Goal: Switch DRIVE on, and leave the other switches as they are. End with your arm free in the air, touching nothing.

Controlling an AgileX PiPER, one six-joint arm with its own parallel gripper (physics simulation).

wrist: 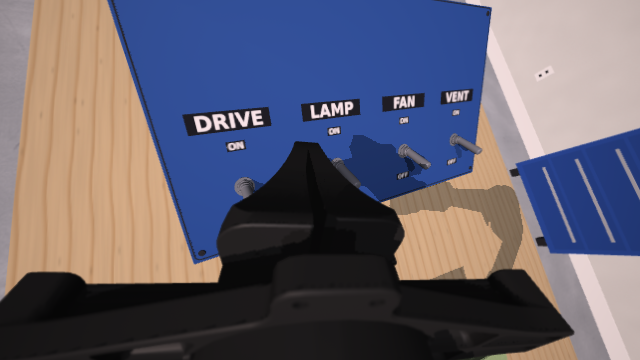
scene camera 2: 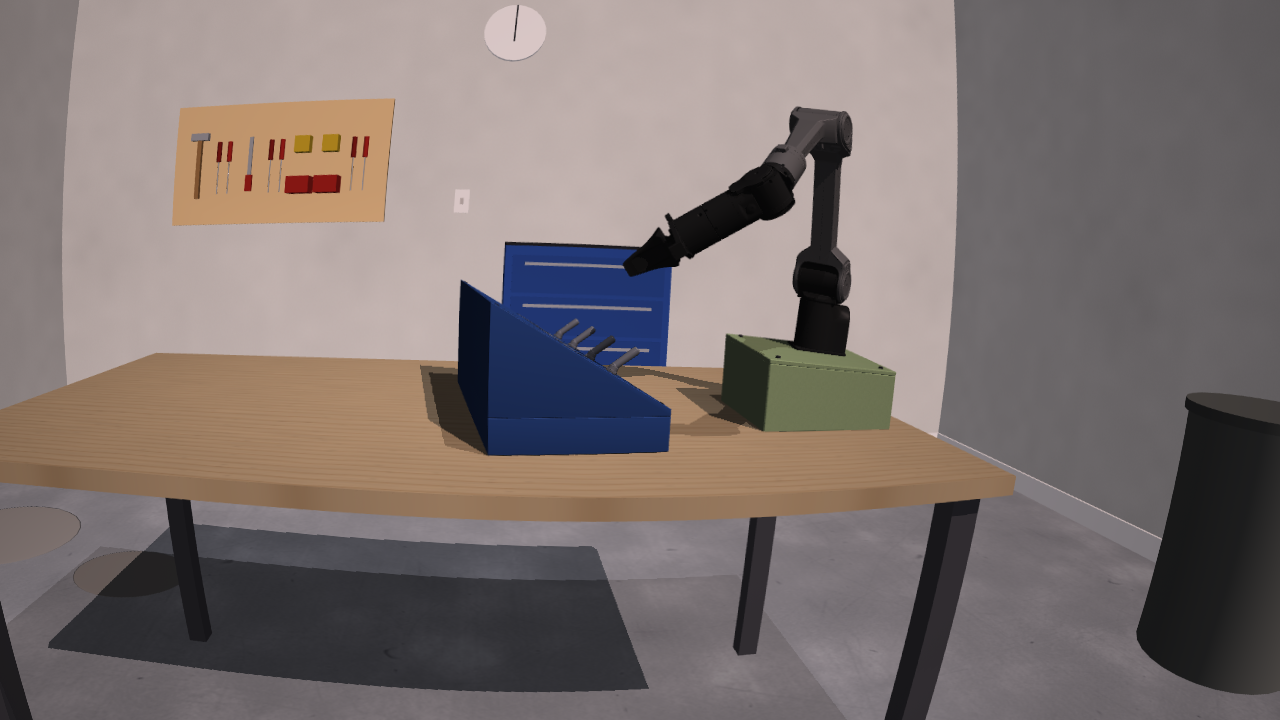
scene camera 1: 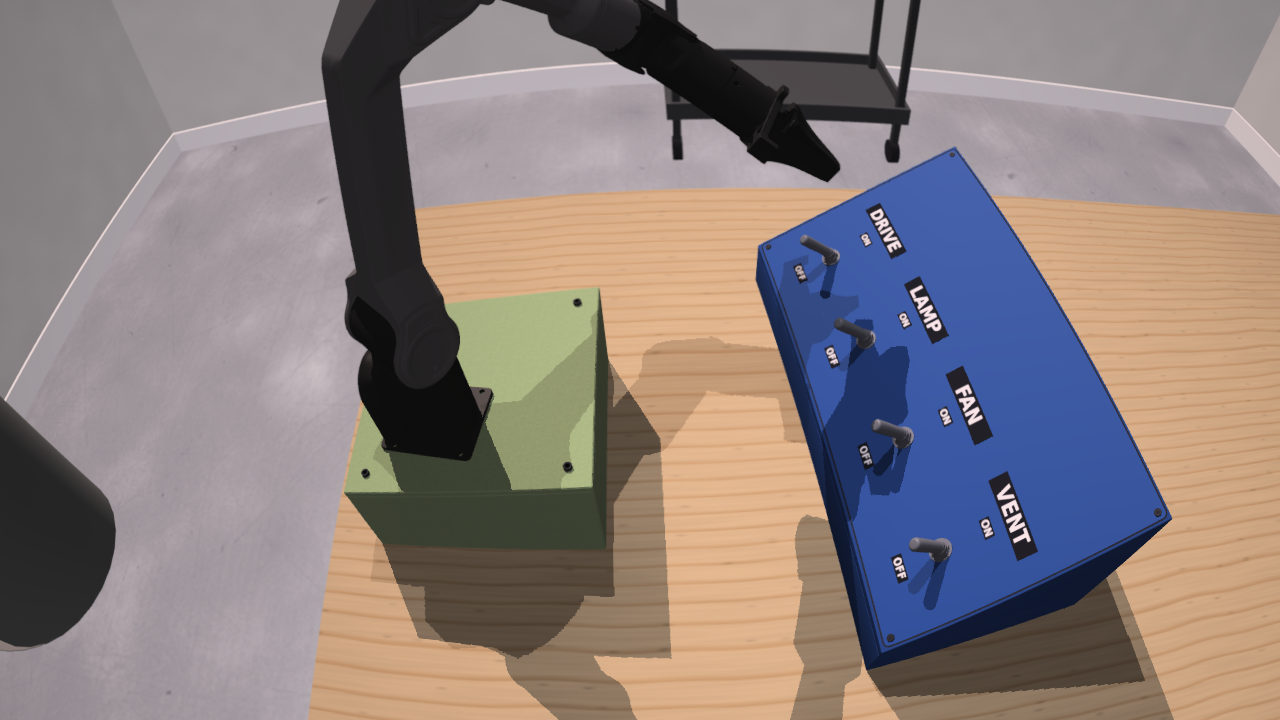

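Observation:
The blue sloped switch panel (scene camera 1: 1011, 313) (scene camera 2: 554, 385) (wrist: 250, 50) stands on the table. The DRIVE switch (scene camera 1: 819, 248) (scene camera 2: 626, 360) (wrist: 244, 186) leans toward its OFF label; my fingers hide much of its lever in the wrist view. The LAMP switch (scene camera 1: 854, 333) (wrist: 348, 173), FAN switch (scene camera 1: 892, 434) (wrist: 415, 156) and VENT switch (scene camera 1: 930, 548) (wrist: 466, 143) also lean toward OFF. My gripper (scene camera 1: 832, 171) (scene camera 2: 633, 266) (wrist: 305, 157) is shut and empty. It hangs in the air above the DRIVE end of the panel, apart from the levers.
My arm stands on a green box (scene camera 1: 537, 358) (scene camera 2: 832, 398) on the wooden table (scene camera 1: 716, 501) (scene camera 2: 313, 402). A blue drawer cabinet (scene camera 2: 586, 286) (wrist: 590, 195) stands beyond the table. A dark cart (scene camera 1: 787, 111) and a dark bin (scene camera 1: 53, 537) (scene camera 2: 1208, 537) stand on the floor.

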